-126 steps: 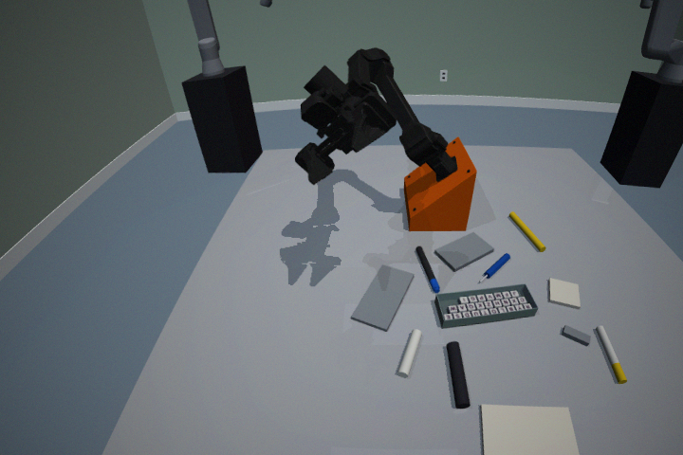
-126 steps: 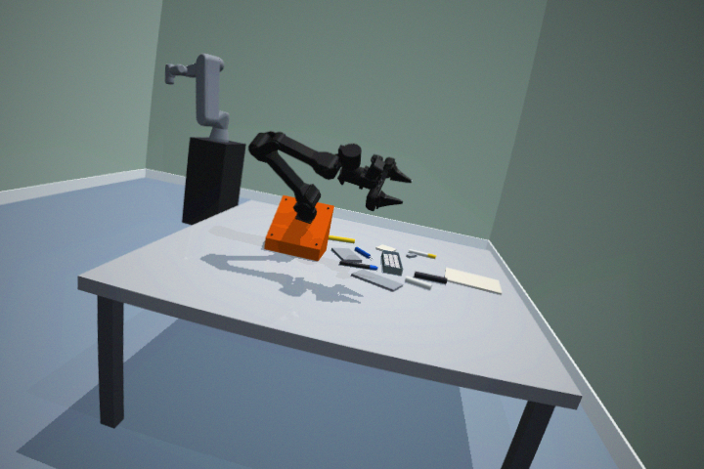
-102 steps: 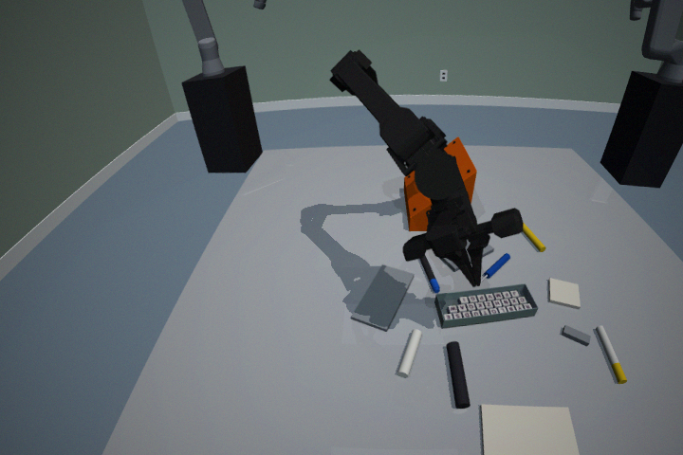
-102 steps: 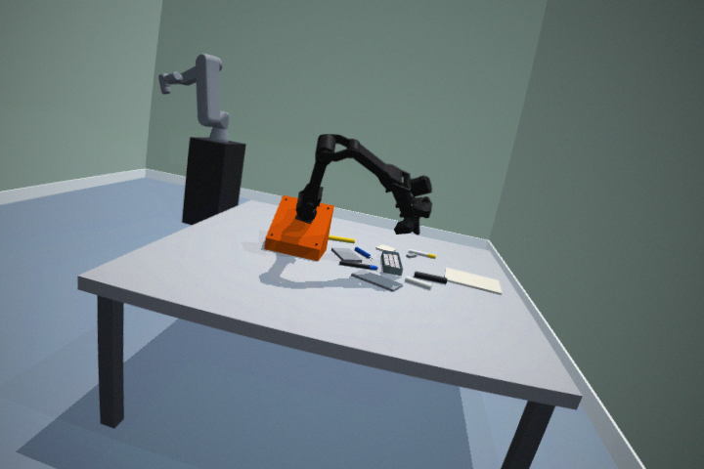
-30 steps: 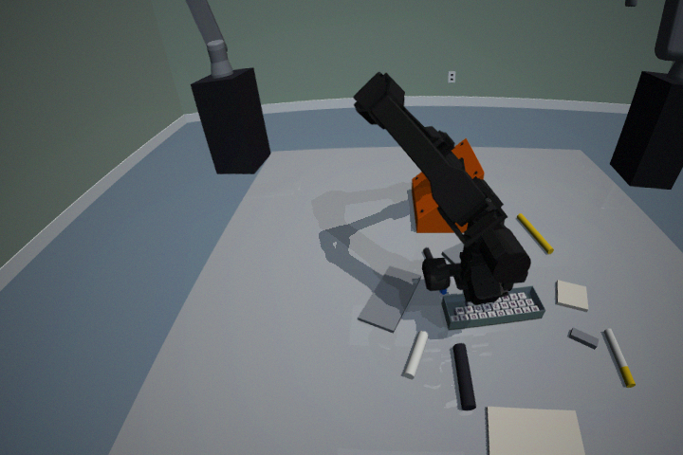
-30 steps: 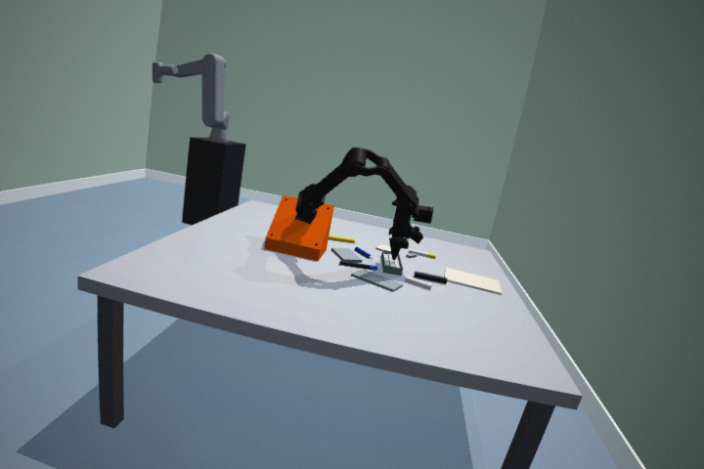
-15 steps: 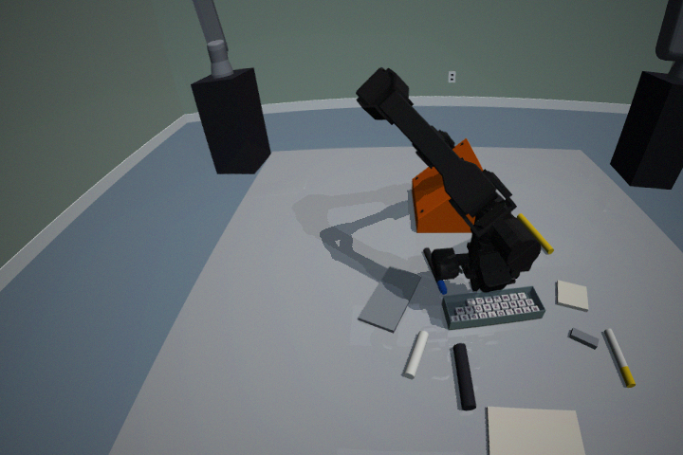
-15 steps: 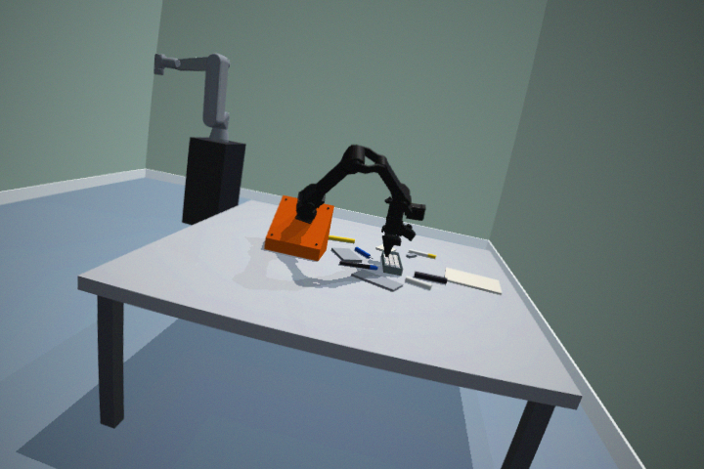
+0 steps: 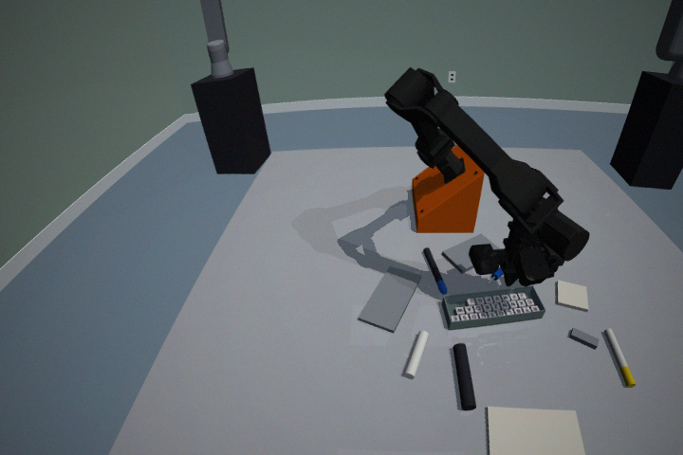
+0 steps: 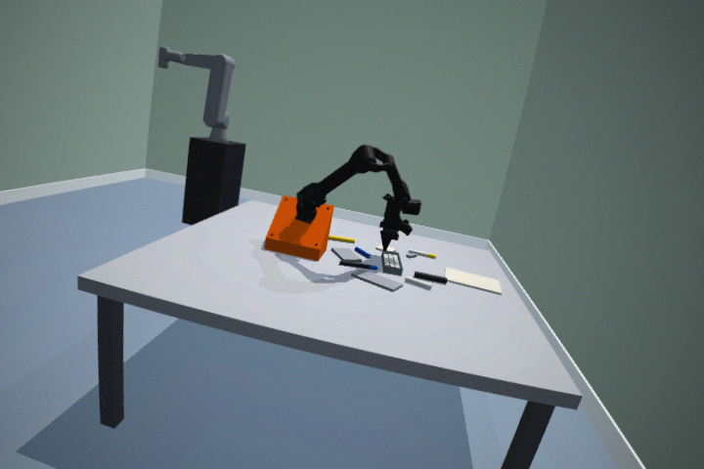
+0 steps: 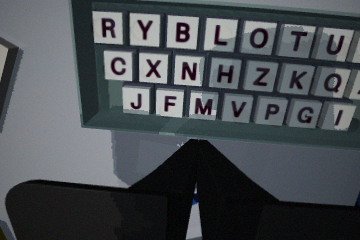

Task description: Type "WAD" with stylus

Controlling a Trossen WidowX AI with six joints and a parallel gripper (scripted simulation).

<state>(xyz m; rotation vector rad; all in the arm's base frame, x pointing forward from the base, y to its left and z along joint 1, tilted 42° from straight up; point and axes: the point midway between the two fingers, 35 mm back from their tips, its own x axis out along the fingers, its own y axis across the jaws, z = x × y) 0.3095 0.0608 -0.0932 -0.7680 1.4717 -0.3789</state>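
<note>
My gripper tip is 4 cm past the grey stylus tip, 3 cm to the left of it and 3 cm above it. From my gripper tip the other things lie so: grey slab: 13 cm behind, 6 cm to the right, 4 cm below; then blue stylus: 6 cm behind, 1 cm to the right, 3 cm below; then D key: 7 cm ahead, 7 cm to the right, 3 cm below.
</note>
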